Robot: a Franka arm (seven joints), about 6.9 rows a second.
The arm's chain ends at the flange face. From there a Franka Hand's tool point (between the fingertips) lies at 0.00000 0.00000 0.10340 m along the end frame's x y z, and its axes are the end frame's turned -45 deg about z.
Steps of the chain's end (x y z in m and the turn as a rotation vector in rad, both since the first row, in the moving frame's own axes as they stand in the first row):
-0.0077 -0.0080 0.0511 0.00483 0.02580 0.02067
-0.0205 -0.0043 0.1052 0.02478 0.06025 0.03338
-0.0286 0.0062 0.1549 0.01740 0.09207 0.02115
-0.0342 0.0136 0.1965 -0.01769 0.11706 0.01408
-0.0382 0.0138 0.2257 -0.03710 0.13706 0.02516
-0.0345 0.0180 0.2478 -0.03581 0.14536 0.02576
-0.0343 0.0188 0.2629 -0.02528 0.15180 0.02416
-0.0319 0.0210 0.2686 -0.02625 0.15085 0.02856
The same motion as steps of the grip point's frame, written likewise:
0.0024 -0.0095 0.0511 -0.01483 0.02166 0.02067
-0.0053 -0.0148 0.1050 -0.02508 0.06013 0.03338
-0.0167 -0.0103 0.1544 -0.05280 0.07741 0.02115
-0.0266 -0.0047 0.1958 -0.09528 0.07027 0.01408
-0.0296 -0.0045 0.2247 -0.12315 0.07068 0.02516
-0.0293 0.0016 0.2466 -0.12811 0.07746 0.02576
-0.0285 0.0020 0.2617 -0.12521 0.08946 0.02416
-0.0285 0.0053 0.2674 -0.12523 0.08811 0.02856

